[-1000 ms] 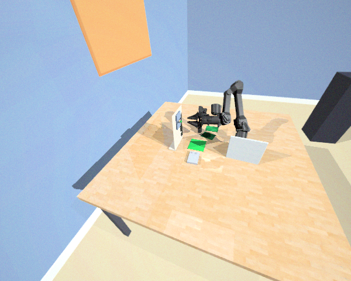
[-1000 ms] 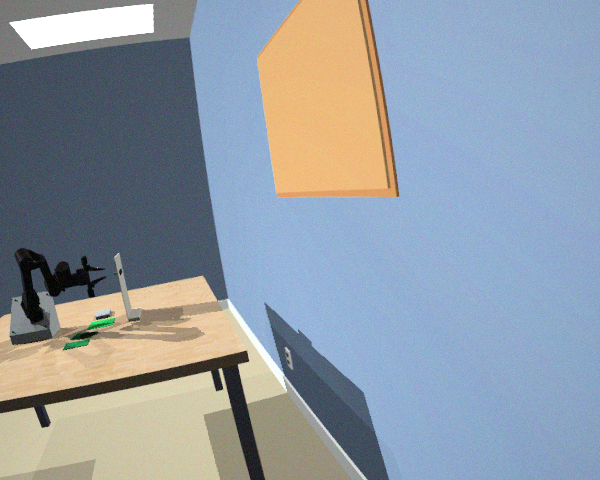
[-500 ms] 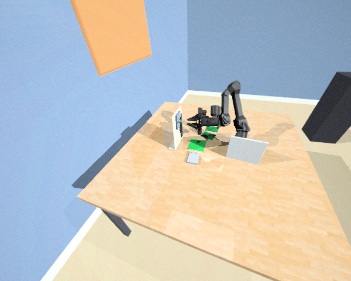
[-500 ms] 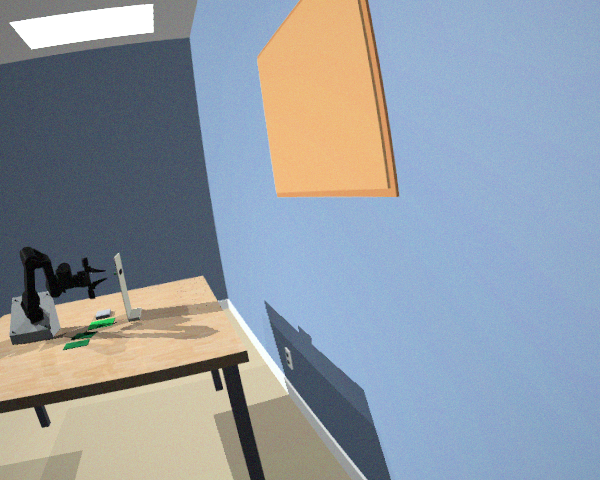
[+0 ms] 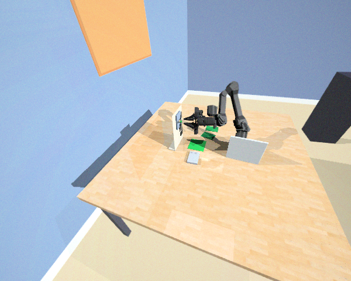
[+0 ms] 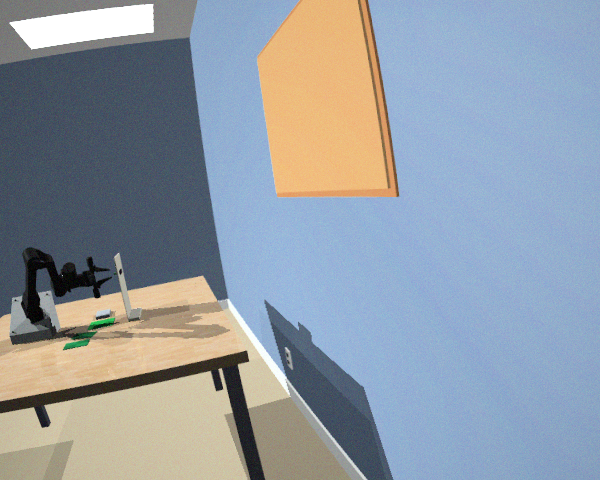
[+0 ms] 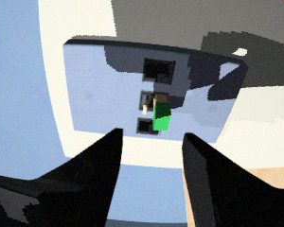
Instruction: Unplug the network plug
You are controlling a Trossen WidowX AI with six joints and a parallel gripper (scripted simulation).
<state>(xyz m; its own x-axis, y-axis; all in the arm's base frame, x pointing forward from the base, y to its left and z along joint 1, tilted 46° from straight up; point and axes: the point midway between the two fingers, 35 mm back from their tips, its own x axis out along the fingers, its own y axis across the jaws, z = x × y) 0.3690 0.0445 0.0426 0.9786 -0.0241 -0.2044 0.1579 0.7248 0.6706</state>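
The green network plug is 30 mm ahead of my gripper tip. From my gripper tip the other things lie so: cream panel: 50 mm ahead, 10 mm to the right, 80 mm below; then grey block: 90 mm behind, 130 mm to the left, 210 mm below.
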